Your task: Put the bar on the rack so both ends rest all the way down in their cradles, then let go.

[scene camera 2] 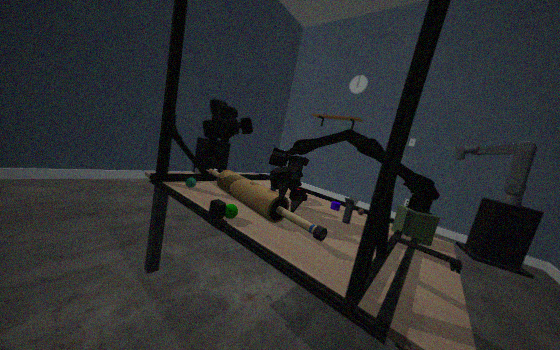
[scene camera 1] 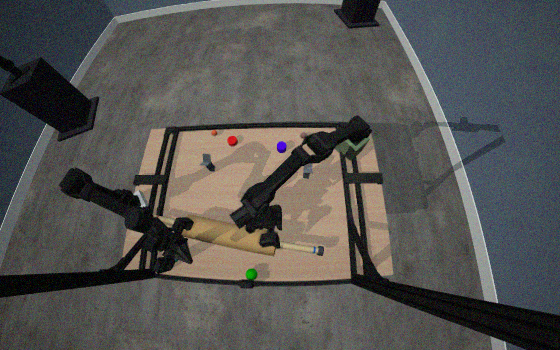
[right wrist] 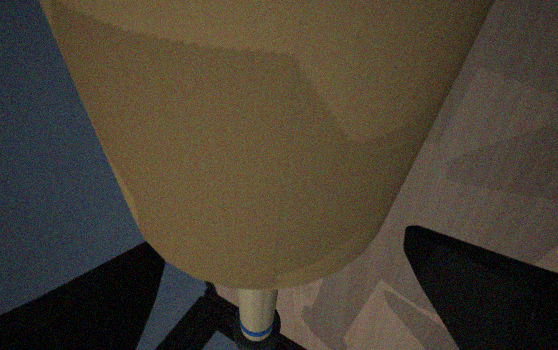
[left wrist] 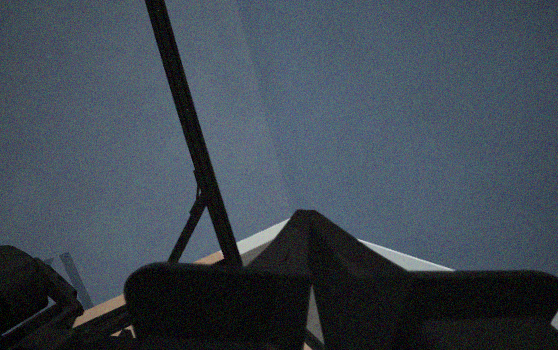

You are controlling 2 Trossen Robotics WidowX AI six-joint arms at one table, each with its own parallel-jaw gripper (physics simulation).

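Seen in the pictures: left gripper, between the fingertips: (scene camera 2: 230,123) (scene camera 1: 191,262) (left wrist: 305,219); right gripper, between the fingertips: (scene camera 2: 286,206) (scene camera 1: 280,238) (right wrist: 286,244); left arm's base, origin of its link: (scene camera 2: 207,168) (scene camera 1: 134,203); right arm's base, origin of its link: (scene camera 2: 418,210) (scene camera 1: 355,137).
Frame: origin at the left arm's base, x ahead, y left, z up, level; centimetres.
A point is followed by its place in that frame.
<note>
The bar (scene camera 1: 216,233) @(y -37.7, x 28.1, z 6.2 cm) (scene camera 2: 251,194) @(y -49.5, x 33.6, z 3.4 cm) (right wrist: 256,151) @(y -48.8, x 42.4, z 5.5 cm) looks like a tan rolling pin with thin handles and a blue-ringed black cap at its right end. It lies flat on the wooden board near the front edge. My right gripper (scene camera 1: 262,232) (scene camera 2: 290,197) @(y -53.8, x 46.4, z 3.0 cm) (right wrist: 286,244) @(y -53.8, x 46.4, z 3.0 cm) is open and straddles the thick body near its right end, with nothing gripped. My left gripper (scene camera 1: 179,256) (left wrist: 305,219) @(y -45.8, x 21.3, z 26.4 cm) is shut and empty, beside the bar's left end. Two small grey rack cradles (scene camera 1: 207,161) @(y -8.3, x 41.3, z 4.8 cm) (scene camera 1: 307,169) @(y -39.0, x 72.8, z 5.5 cm) stand far back on the board, apart from the bar; one shows in scene camera 2 (scene camera 2: 348,210) @(y -39.7, x 72.8, z 2.1 cm).
A black frame (scene camera 1: 257,126) @(y -3.5, x 71.5, z -1.9 cm) (scene camera 2: 167,112) @(y -33.7, x -7.9, z 26.1 cm) rims the board. A red ball (scene camera 1: 232,140) @(y -2.8, x 56.9, z -1.0 cm), a purple cylinder (scene camera 1: 281,146) @(y -21.1, x 73.1, z 0.0 cm) and an orange ball (scene camera 1: 214,132) @(y 7.2, x 52.2, z -0.7 cm) sit at the back. A green ball (scene camera 1: 251,273) @(y -57.6, x 29.4, z 1.1 cm) (scene camera 2: 231,210) @(y -59.8, x 29.4, z -0.1 cm) lies at the front edge. An olive box (scene camera 1: 351,147) @(y -43.8, x 94.2, z 7.5 cm) is at the right arm's base.
</note>
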